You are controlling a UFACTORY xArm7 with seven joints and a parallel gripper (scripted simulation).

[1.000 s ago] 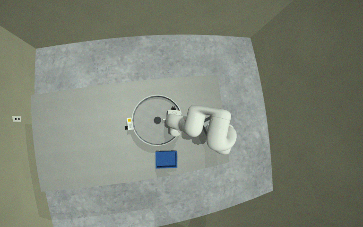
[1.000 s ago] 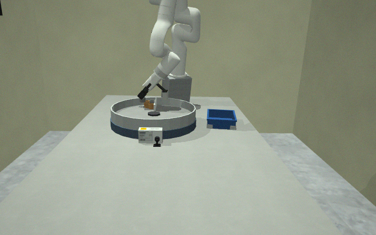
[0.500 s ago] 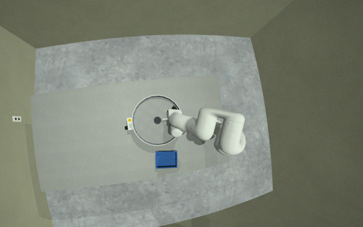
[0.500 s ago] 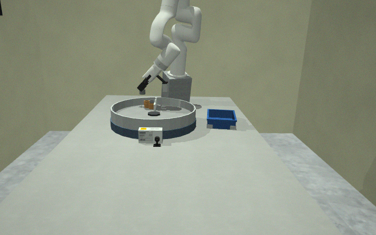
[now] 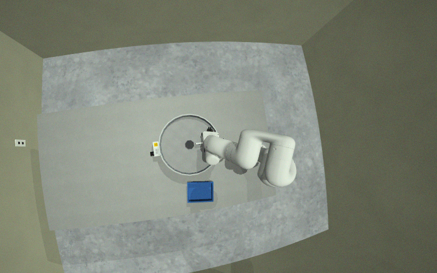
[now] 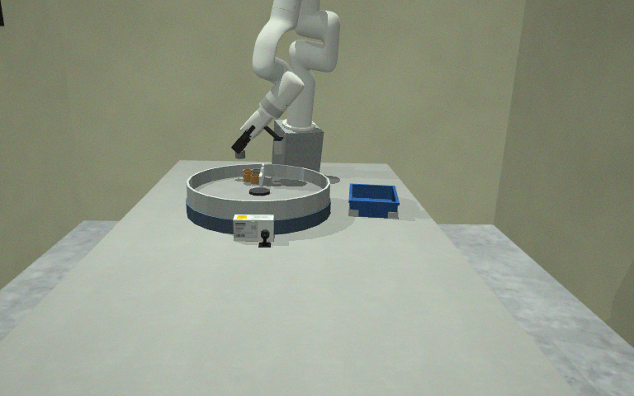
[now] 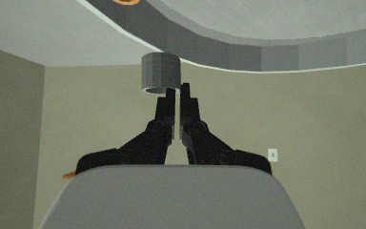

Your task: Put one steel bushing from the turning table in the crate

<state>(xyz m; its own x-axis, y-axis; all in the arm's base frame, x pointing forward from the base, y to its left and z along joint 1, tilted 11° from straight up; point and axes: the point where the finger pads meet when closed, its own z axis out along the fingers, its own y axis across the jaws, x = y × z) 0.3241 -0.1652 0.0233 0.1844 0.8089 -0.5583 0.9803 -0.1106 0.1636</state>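
The blue crate lies 43 cm to the left of my hand, 14 cm below it and 7 cm ahead of it. Also, from my hand: round turning table 13 cm ahead, 12 cm below, 9 cm to the left.
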